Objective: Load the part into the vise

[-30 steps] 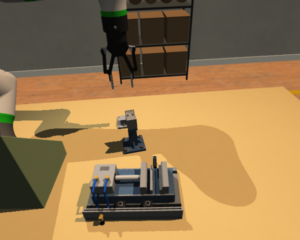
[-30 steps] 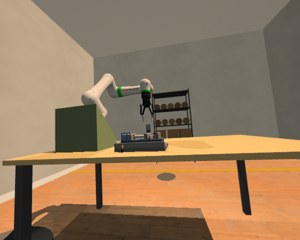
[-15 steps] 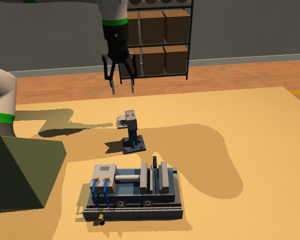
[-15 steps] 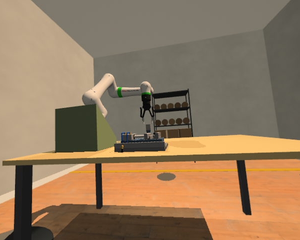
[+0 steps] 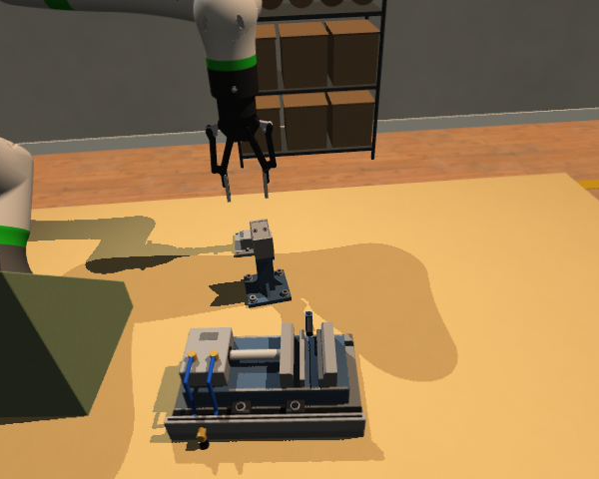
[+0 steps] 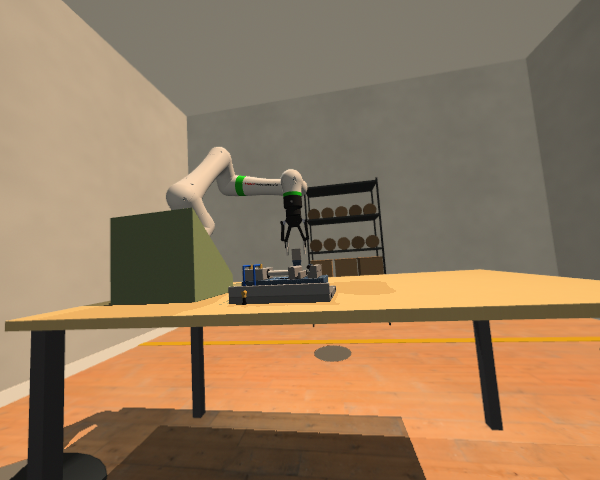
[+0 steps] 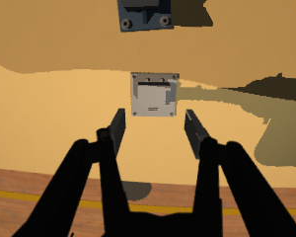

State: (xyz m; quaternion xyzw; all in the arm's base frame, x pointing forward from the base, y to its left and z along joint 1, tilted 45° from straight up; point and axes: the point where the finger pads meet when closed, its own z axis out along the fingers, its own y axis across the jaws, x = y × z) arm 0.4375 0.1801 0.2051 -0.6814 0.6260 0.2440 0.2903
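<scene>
Now: hand 15 cm above the part. Round my hand: infeed plate (1 cm to the left, 16 cm below); then V-block post (4 cm ahead, 16 cm to the right, 11 cm below); then work stop (12 cm ahead, 35 cm to the right, 8 cm below).
</scene>
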